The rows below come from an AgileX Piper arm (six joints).
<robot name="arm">
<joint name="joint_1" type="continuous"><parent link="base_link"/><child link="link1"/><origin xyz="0 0 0.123"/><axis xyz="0 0 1"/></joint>
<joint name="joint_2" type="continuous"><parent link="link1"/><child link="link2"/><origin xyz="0 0 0"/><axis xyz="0 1 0"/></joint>
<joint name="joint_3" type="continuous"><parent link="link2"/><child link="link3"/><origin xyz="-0.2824 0 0.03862"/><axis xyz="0 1 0"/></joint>
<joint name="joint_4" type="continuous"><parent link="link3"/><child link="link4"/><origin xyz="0.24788 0 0.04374"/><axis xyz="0.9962 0 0.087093"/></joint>
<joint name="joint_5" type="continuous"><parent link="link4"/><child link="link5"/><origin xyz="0 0 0"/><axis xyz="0 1 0"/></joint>
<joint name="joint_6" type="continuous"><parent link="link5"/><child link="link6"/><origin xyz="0.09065 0 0.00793"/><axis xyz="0.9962 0 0.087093"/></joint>
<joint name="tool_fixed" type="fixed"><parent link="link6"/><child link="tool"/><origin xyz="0 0 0" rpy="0 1.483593 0"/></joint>
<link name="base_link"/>
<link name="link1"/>
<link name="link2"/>
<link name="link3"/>
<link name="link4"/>
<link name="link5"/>
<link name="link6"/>
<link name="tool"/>
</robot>
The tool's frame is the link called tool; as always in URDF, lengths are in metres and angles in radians. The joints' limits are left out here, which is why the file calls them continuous.
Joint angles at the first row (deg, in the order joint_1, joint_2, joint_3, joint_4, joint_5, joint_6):
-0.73 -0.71 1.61 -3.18 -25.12 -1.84
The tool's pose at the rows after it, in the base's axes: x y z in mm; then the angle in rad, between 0 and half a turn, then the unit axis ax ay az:
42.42, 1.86, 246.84, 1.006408, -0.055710, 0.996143, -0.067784
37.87, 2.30, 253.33, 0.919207, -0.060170, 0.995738, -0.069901
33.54, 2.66, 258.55, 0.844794, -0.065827, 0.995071, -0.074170
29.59, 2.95, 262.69, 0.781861, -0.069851, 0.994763, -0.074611
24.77, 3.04, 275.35, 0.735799, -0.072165, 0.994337, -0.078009
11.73, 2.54, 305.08, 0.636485, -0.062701, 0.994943, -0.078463
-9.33, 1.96, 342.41, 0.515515, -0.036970, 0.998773, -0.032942
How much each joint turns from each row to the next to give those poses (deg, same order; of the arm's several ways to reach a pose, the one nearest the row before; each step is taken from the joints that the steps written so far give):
0.01 0.00 0.00 0.01 -3.31 0.25
-0.01 0.00 0.00 -0.01 -5.00 0.15
0.00 0.00 0.00 0.00 -4.28 0.00
0.01 0.00 0.00 0.01 -3.60 0.16
-0.01 0.00 -2.26 -0.01 -0.39 0.13
0.00 0.00 -5.65 0.63 0.00 0.27
0.00 0.00 -7.66 0.78 0.86 1.65

